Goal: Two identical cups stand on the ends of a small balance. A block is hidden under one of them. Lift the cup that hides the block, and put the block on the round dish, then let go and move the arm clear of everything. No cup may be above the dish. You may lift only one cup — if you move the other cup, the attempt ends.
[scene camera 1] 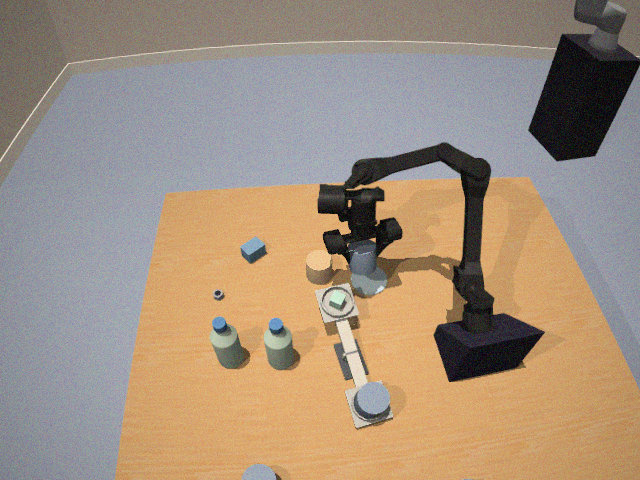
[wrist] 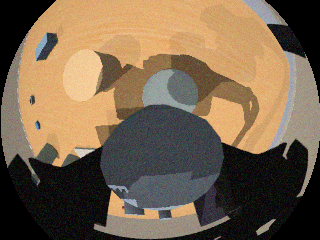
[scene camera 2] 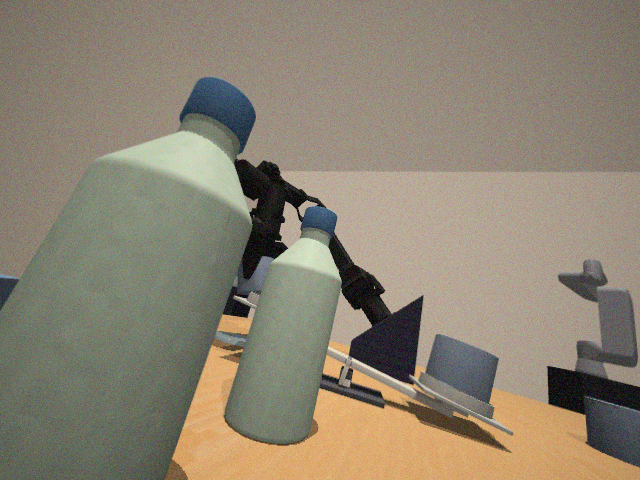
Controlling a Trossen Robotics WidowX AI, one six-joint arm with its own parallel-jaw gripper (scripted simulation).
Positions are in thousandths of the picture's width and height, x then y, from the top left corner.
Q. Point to a tan cylinder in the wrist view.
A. At 273, 306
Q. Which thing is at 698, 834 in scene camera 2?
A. A balance.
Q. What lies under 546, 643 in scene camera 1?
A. A balance.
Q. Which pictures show my gripper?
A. Scene camera 1, the wrist view and scene camera 2: all of them.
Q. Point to a tan cylinder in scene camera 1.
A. At 498, 547
